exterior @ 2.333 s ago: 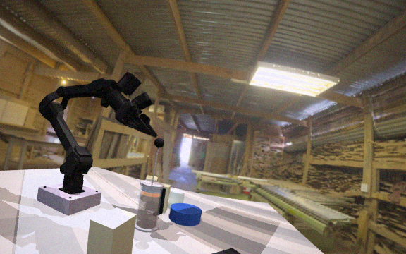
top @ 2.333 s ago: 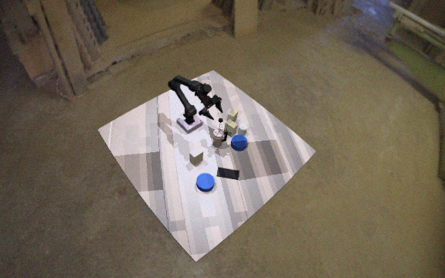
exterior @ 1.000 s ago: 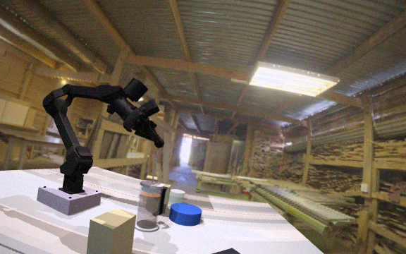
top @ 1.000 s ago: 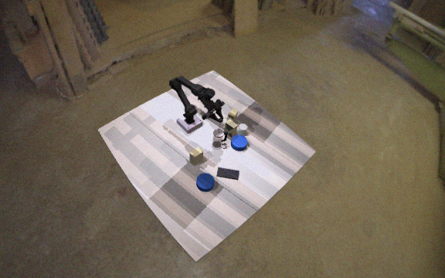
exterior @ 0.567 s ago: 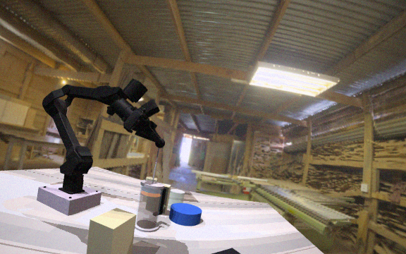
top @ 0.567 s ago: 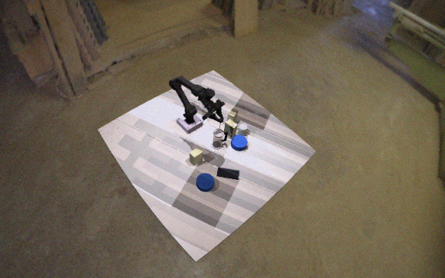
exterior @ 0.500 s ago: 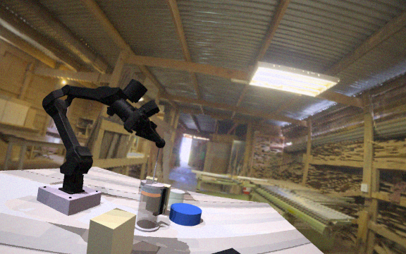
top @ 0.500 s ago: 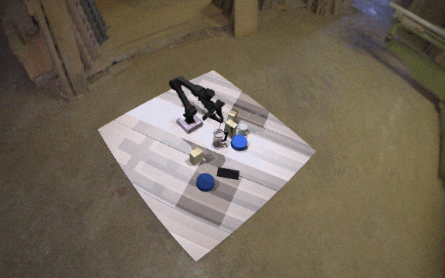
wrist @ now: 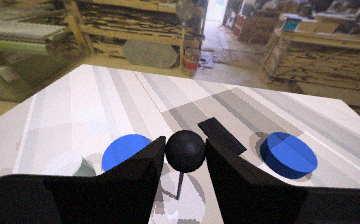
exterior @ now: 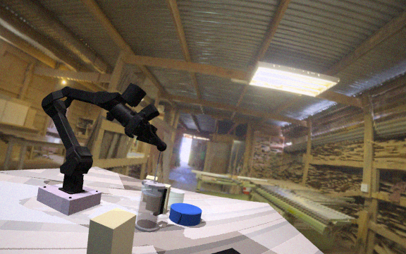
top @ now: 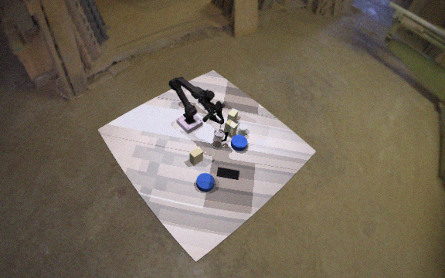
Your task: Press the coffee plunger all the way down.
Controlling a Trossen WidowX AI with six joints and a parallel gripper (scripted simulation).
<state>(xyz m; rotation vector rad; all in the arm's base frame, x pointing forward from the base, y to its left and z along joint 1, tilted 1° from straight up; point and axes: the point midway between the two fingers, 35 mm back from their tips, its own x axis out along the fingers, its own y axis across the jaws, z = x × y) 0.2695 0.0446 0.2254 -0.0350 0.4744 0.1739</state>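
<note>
My gripper tip is 130 mm above the coffee press, 10 mm to the right of it and 10 mm past it. From my gripper tip the other things lie so: pale cylinder 230 mm to the left, 220 mm below, 10 mm ahead.
</note>
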